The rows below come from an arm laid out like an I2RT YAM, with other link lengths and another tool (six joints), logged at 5 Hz.
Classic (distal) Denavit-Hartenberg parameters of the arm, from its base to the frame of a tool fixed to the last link. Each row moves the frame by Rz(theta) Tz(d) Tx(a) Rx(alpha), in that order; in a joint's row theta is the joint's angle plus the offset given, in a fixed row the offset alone. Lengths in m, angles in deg.
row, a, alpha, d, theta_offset
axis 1, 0.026, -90, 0.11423, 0
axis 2, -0.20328, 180, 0, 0
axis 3, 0.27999, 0, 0, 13.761
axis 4, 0.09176, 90, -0.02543, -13.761
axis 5, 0, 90, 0.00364, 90
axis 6, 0.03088, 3.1, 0.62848, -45.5
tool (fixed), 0, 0, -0.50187, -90
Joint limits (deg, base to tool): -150..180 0..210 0..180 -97..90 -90..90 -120..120
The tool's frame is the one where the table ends.
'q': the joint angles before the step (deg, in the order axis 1, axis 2, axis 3, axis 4, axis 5, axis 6). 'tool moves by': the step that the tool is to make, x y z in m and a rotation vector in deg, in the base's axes. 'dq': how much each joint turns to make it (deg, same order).
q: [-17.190 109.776 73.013 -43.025 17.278 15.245]
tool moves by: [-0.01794 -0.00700 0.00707 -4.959 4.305 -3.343]
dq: [-0.087 0.110 0.001 -3.410 6.426 2.493]
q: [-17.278 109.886 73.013 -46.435 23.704 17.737]
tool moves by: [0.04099 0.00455 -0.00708 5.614 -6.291 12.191]
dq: [0.000 -0.001 0.000 8.043 -9.399 -11.235]
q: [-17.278 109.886 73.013 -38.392 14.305 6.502]
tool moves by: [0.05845 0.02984 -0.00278 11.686 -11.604 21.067]
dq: [0.001 0.043 -0.001 8.830 -20.807 -15.059]
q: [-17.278 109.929 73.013 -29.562 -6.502 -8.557]
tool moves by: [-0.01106 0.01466 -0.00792 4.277 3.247 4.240]
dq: [0.000 0.000 0.000 -4.809 -4.437 -2.863]
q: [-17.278 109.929 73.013 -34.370 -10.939 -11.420]
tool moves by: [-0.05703 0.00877 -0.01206 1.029 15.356 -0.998]
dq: [0.000 0.000 0.000 -14.929 3.694 0.283]
